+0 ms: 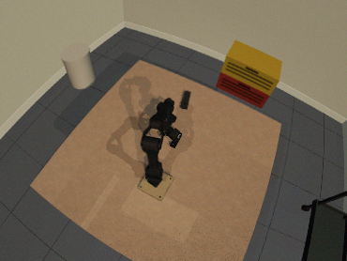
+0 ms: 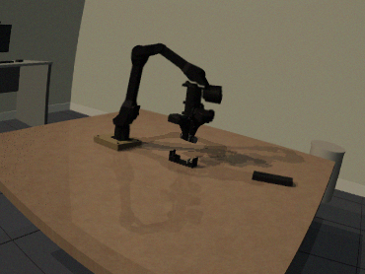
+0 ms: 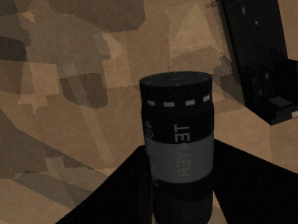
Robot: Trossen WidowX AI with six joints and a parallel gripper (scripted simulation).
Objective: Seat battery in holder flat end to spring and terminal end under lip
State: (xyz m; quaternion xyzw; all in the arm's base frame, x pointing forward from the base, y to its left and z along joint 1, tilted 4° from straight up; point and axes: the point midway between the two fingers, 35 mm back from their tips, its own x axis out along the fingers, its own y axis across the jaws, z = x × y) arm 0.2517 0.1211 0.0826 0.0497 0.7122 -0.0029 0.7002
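Now: gripper tip 8 cm short of the spring coil, 6 cm to the left of it and 5 cm above it.
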